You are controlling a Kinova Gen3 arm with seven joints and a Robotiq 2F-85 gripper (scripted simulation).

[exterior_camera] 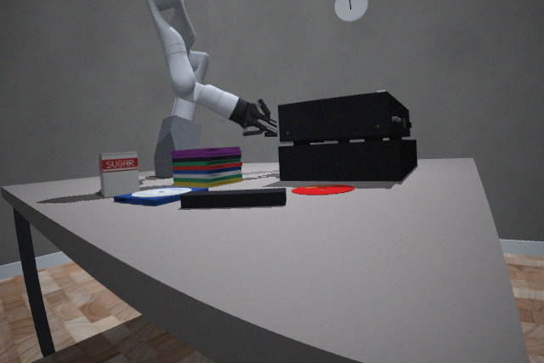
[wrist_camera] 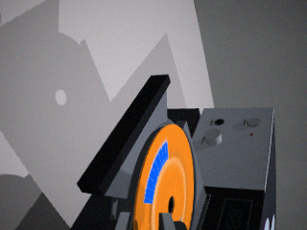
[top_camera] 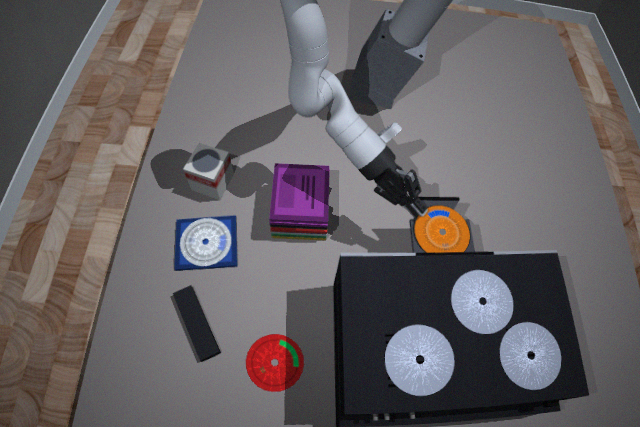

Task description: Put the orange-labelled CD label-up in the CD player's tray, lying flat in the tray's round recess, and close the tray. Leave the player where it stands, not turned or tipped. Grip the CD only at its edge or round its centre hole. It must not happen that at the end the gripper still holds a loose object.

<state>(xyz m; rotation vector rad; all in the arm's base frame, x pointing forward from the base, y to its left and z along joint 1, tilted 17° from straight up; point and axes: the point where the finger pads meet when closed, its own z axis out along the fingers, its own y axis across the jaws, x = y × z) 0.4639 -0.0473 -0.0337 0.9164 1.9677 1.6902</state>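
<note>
Right now the orange-labelled CD is 5 cm to the left of my hand, 5 cm ahead of it and 2 cm below it. The rest, counted from my hand: black box 27 cm ahead, 11 cm below, 3 cm to the left; sugar box 45 cm to the right, 18 cm behind, 10 cm below; purple case 23 cm to the right, 9 cm behind, 6 cm below.
</note>
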